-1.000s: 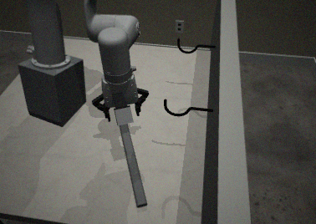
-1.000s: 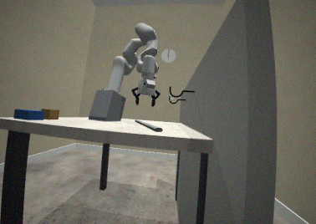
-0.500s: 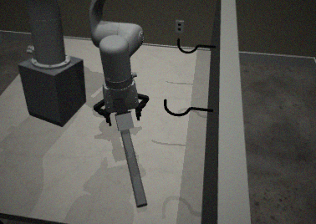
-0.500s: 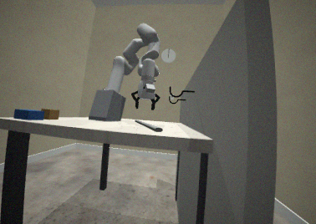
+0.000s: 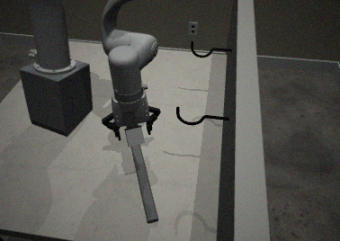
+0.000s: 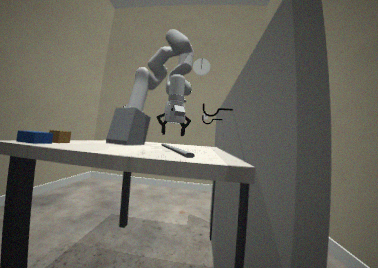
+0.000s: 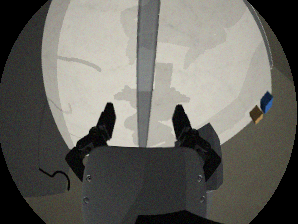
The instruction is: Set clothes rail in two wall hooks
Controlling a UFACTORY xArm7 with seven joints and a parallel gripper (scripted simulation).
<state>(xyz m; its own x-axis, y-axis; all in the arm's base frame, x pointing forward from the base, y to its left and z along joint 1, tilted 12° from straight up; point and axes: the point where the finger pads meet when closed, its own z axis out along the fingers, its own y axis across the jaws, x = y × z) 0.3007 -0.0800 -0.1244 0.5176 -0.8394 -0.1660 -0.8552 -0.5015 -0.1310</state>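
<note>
My gripper is now 70 mm above the clothes rail. Also, from my hand: wall panel 280 mm ahead, 170 mm to the left, 290 mm below; brown block 430 mm behind, 210 mm to the right, 50 mm below; blue block 430 mm behind, 290 mm to the right, 60 mm below.
</note>
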